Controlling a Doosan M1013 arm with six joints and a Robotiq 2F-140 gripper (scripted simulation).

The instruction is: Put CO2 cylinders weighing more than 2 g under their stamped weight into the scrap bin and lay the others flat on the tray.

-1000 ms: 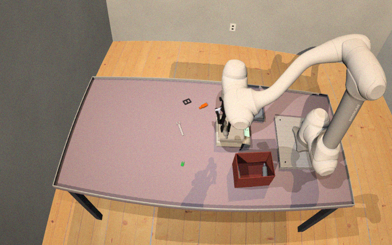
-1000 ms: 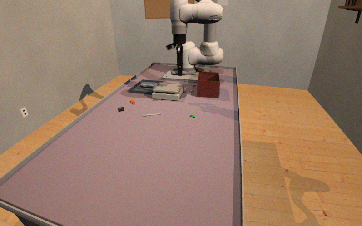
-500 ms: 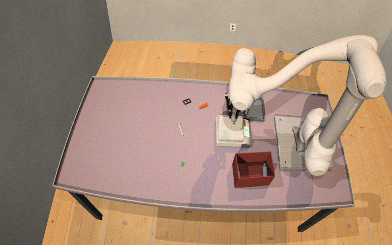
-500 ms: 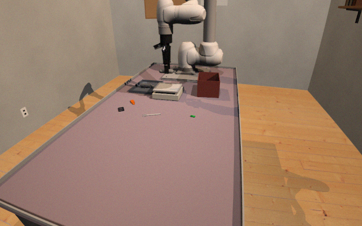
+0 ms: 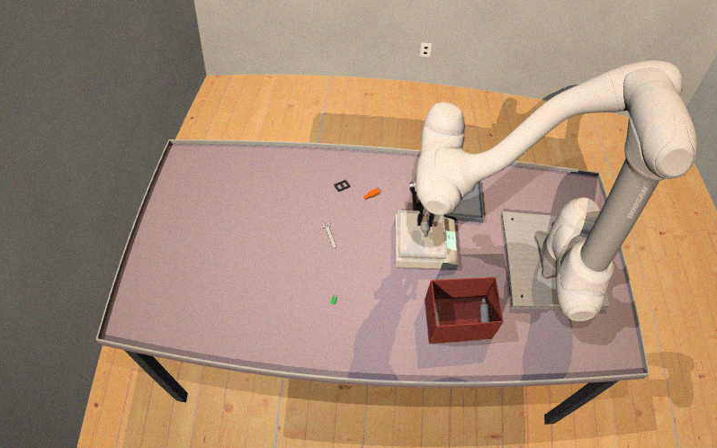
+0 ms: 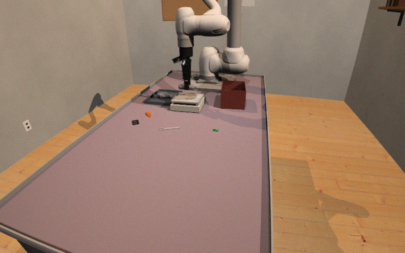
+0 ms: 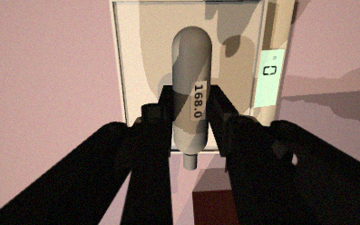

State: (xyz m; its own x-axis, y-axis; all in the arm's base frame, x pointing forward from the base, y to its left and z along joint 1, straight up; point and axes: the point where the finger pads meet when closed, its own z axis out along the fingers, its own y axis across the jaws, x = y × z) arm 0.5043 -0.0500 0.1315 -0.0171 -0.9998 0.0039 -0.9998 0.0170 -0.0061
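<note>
My gripper is now 100 mm above the scale plate. From my hand the other things lie so: grey tray 200 mm to the right, 150 mm below, 120 mm behind; orange piece 200 mm to the right, 160 mm ahead, 150 mm below; beige scale 120 mm below, 10 mm behind.
</note>
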